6 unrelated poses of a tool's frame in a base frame.
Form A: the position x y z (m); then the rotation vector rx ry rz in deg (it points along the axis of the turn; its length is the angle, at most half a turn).
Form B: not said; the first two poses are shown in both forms.
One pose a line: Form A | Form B
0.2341 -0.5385 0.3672 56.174 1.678 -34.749 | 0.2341 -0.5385 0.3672 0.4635 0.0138 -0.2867 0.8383
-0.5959 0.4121 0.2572 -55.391 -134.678 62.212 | -0.5959 0.4121 0.2572 -0.3436 -0.8354 0.3859 0.1878
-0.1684 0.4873 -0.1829 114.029 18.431 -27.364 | -0.1684 0.4873 -0.1829 0.8264 0.1336 -0.1983 0.5097
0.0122 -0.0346 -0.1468 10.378 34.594 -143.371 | 0.0122 -0.0346 -0.1468 0.0674 0.2248 -0.9318 0.2769
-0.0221 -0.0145 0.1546 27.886 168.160 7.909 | -0.0221 -0.0145 0.1546 0.1629 0.9822 0.0462 0.0816
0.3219 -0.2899 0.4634 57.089 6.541 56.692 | 0.3219 -0.2899 0.4634 0.4580 0.0525 0.4548 0.7620
